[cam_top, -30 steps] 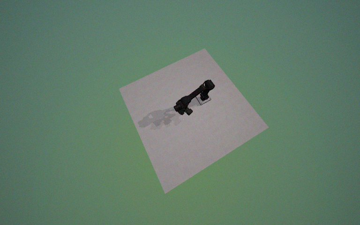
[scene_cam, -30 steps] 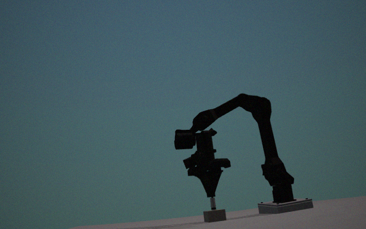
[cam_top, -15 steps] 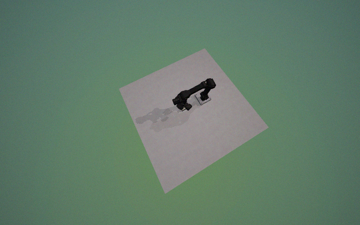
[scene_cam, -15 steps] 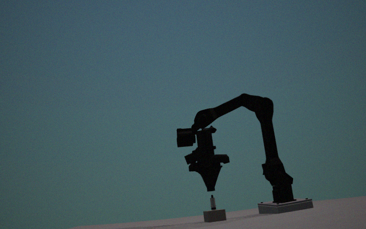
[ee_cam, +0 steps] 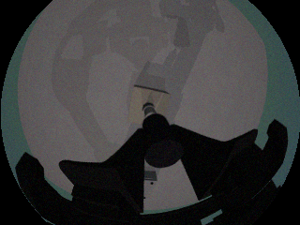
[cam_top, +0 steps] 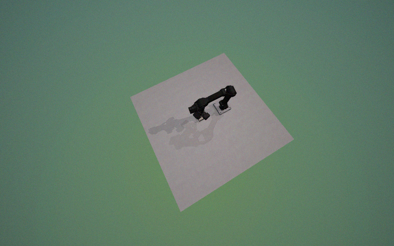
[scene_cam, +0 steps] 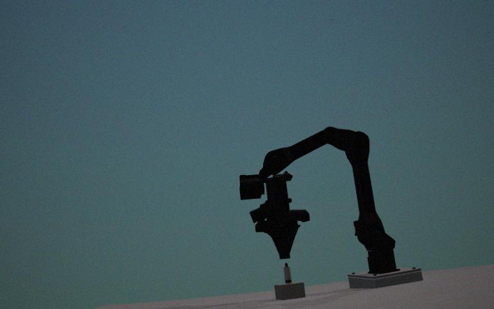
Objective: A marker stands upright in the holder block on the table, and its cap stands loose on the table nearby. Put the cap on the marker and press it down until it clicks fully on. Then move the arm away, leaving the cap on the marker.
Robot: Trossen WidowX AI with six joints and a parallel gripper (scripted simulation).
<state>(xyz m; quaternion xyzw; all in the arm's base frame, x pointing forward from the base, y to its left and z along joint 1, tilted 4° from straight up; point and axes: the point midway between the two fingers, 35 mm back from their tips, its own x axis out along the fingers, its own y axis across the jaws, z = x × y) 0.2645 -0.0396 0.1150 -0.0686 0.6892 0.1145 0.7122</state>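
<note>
The holder block lies 90 mm below my gripper tip. Round my gripper tip: dark cap: 10 mm above.
</note>
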